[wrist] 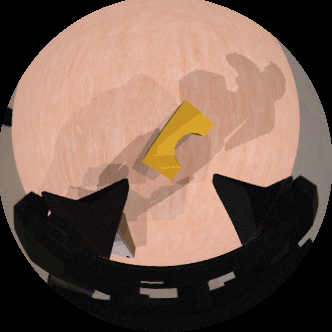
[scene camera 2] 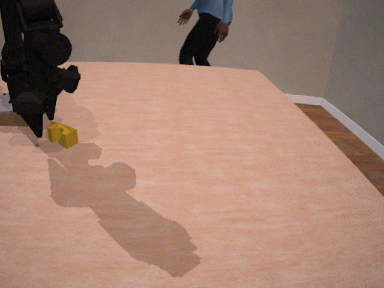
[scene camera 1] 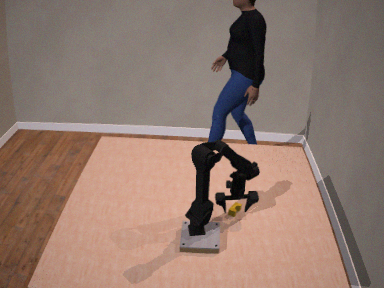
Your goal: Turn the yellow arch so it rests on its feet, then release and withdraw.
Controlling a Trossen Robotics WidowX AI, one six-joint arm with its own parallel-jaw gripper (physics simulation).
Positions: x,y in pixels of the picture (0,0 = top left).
Labels:
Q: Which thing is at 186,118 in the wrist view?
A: A yellow arch.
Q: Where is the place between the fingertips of my gripper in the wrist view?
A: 171,180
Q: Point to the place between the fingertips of my gripper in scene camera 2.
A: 45,128

